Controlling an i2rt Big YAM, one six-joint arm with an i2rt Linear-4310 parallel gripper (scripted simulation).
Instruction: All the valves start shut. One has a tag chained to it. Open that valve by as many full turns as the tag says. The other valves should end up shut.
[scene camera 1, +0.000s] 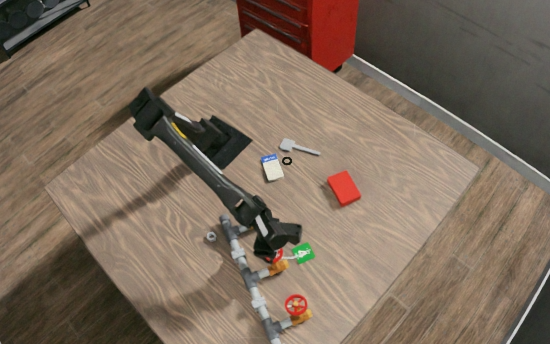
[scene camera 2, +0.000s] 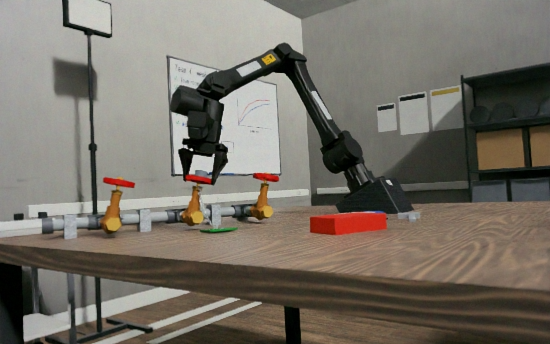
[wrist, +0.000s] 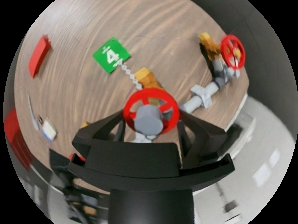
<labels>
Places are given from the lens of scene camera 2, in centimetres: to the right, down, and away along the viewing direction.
my gripper (scene camera 2: 198, 183): -19, 3, 105
red block (scene camera 2: 338, 224): 11, 9, 76
</labels>
